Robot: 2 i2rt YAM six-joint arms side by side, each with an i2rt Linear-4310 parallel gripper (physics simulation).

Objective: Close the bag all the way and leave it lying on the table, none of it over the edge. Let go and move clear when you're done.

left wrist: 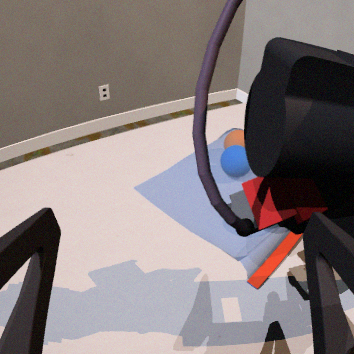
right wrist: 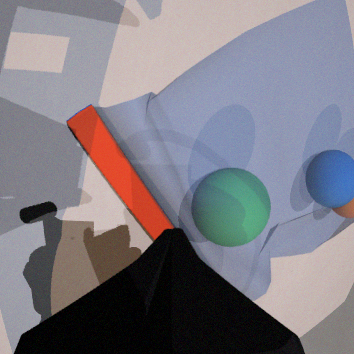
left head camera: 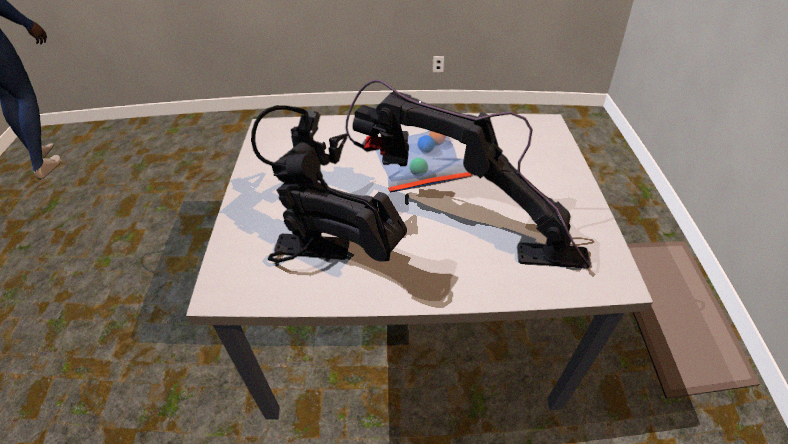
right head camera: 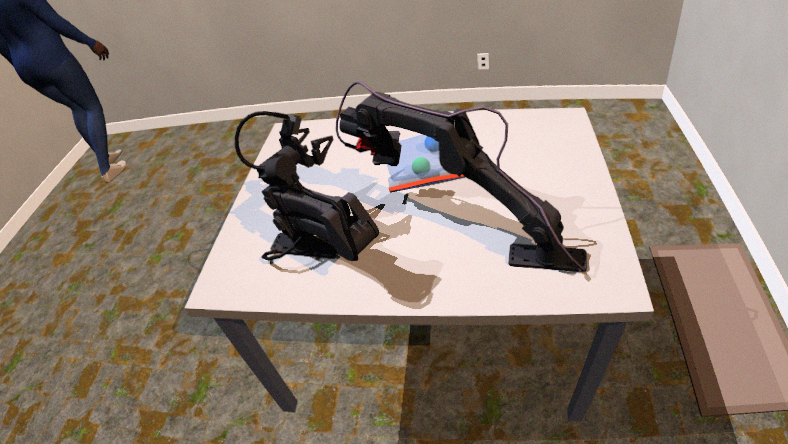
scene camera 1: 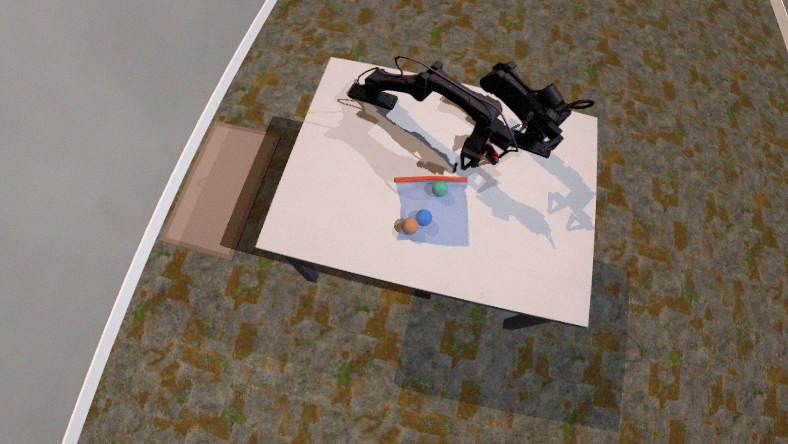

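A see-through blue bag (left head camera: 399,172) (scene camera 1: 452,223) (left wrist: 185,200) (right wrist: 290,65) lies flat on the table, away from its edges. A red-orange strip (left head camera: 430,182) (right head camera: 424,183) (scene camera 1: 430,179) (left wrist: 275,260) (right wrist: 120,170) runs along its near edge, with a thin blue line at one end; how tightly it is closed cannot be told. Green (scene camera 1: 439,188) (right wrist: 231,207), blue (scene camera 1: 423,217) (right wrist: 331,178) and orange (scene camera 1: 409,225) (left wrist: 234,140) balls show at the bag. My right gripper (scene camera 1: 464,167) (right wrist: 173,241) is shut and empty, above the table near one end of the strip. My left gripper (left wrist: 179,224) is open and empty, raised left of the bag.
My right arm (left head camera: 441,118) (right head camera: 419,116) reaches across and hides part of the bag in the head views. Its wrist and cable stand close to my left gripper in the left wrist view. A person (left head camera: 22,99) (right head camera: 60,71) stands beyond the table's left side.
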